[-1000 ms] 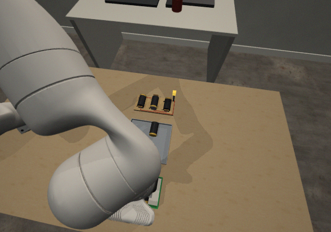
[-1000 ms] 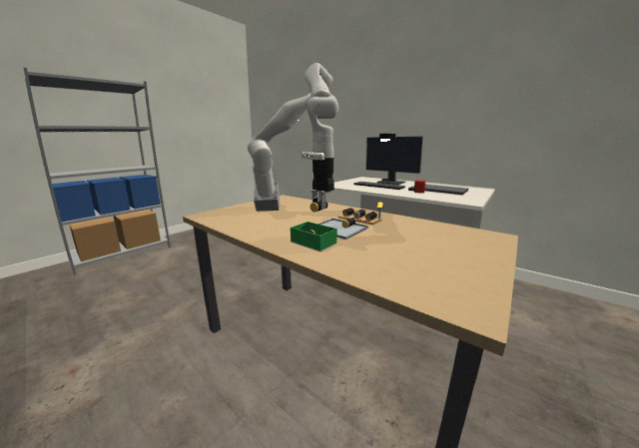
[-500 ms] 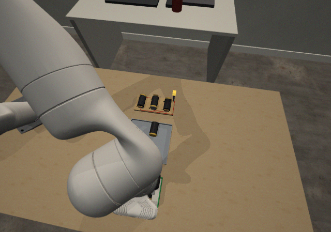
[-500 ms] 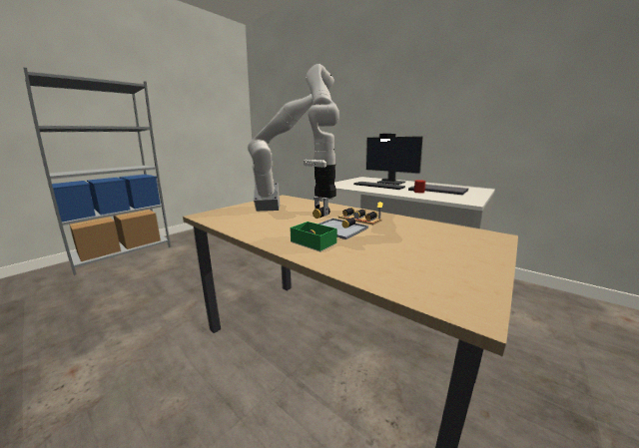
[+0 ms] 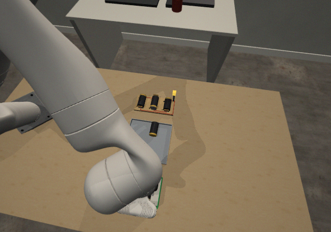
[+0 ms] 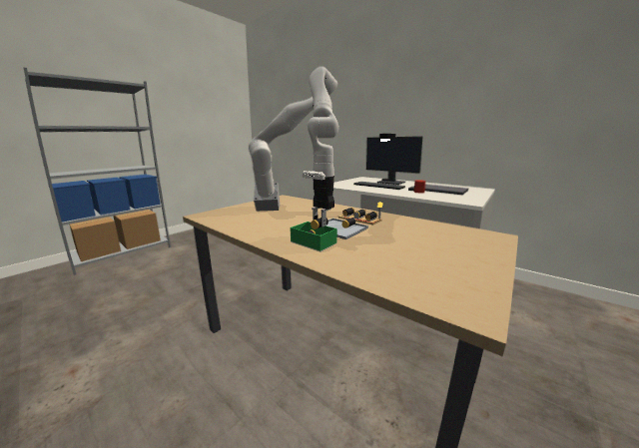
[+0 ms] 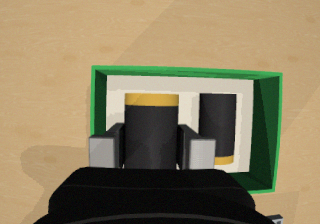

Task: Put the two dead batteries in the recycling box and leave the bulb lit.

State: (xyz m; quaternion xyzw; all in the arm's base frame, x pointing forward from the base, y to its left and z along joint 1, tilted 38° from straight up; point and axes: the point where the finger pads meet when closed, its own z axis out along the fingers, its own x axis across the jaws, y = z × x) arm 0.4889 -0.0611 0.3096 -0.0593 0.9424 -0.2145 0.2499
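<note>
The green recycling box lies 30 mm behind my hand and 80 mm below it. Also, from my hand: grey tray (50 mm behind, 190 mm to the left, 90 mm below).
</note>
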